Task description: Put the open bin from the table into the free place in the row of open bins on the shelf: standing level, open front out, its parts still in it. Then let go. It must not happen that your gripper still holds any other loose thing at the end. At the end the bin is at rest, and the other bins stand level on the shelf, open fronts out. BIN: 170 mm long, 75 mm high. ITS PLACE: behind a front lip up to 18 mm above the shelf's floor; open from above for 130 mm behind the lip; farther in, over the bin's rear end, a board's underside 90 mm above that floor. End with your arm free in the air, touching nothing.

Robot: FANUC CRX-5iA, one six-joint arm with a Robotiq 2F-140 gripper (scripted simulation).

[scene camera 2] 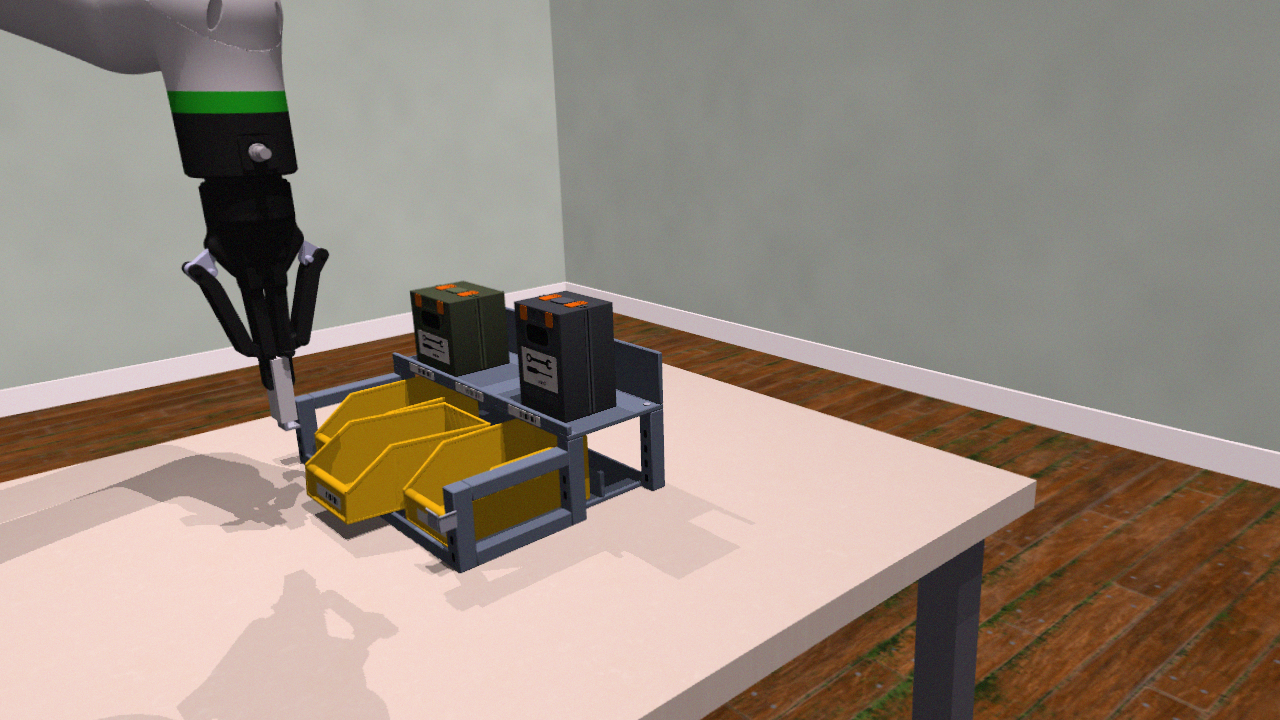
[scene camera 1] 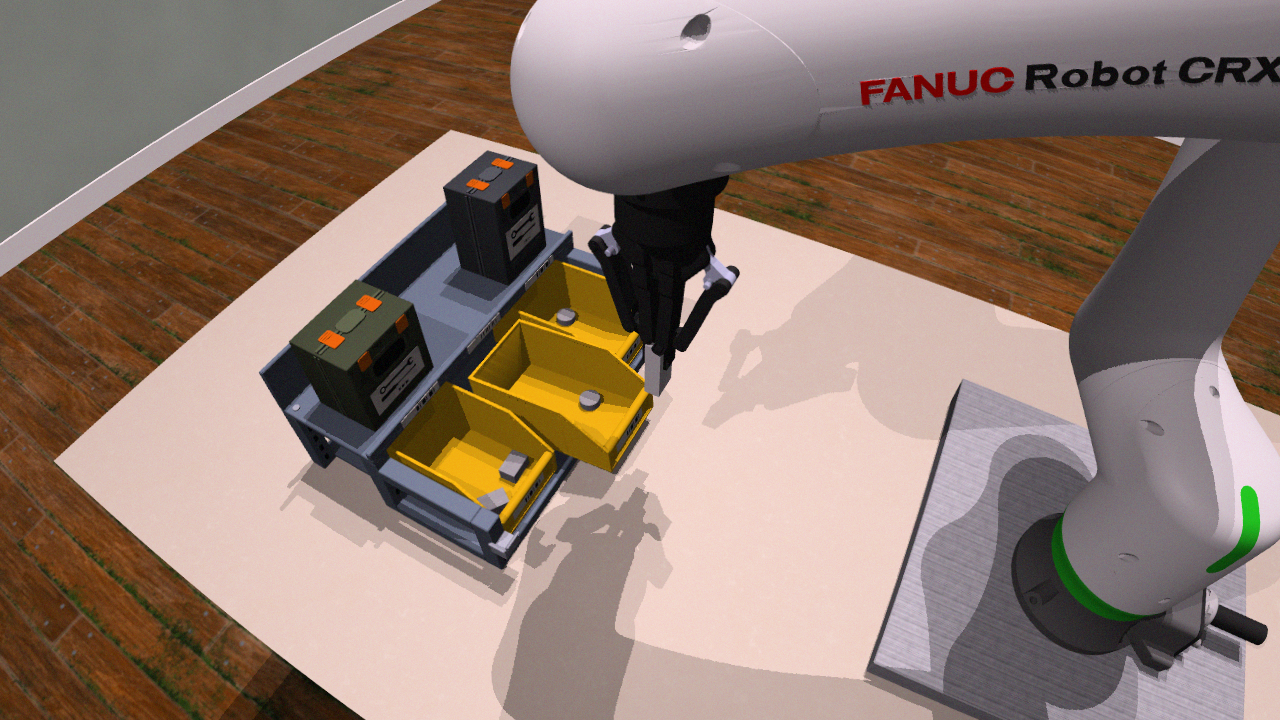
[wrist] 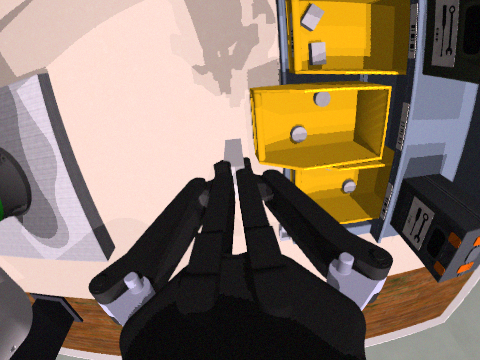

Path:
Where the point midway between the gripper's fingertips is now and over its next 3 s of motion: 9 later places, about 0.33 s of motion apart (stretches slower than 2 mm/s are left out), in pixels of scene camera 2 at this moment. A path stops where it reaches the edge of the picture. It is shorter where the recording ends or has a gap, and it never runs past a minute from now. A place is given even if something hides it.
My gripper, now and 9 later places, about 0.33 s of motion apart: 284, 418; 284, 421; 287, 435; 289, 456; 293, 484; 296, 503; 298, 515; 299, 518; 301, 517; 307, 515

